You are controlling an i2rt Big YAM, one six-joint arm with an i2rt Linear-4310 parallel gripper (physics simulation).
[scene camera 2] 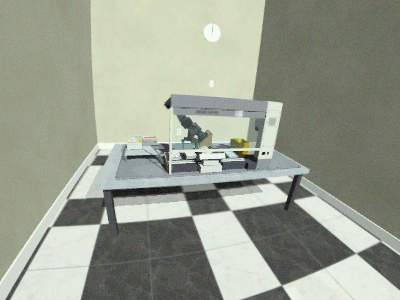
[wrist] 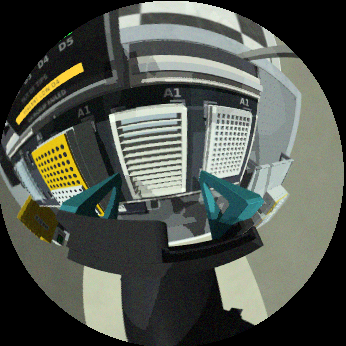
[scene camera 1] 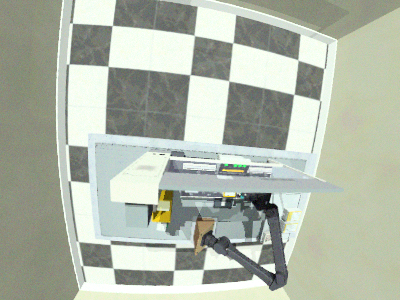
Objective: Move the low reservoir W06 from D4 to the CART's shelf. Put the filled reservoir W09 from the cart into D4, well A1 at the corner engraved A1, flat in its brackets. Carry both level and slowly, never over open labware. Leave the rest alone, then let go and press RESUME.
Scene:
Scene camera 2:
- grey beam: 186,101
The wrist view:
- gripper: 160,175
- cart shelf: 263,179
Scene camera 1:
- grey beam: 180,183

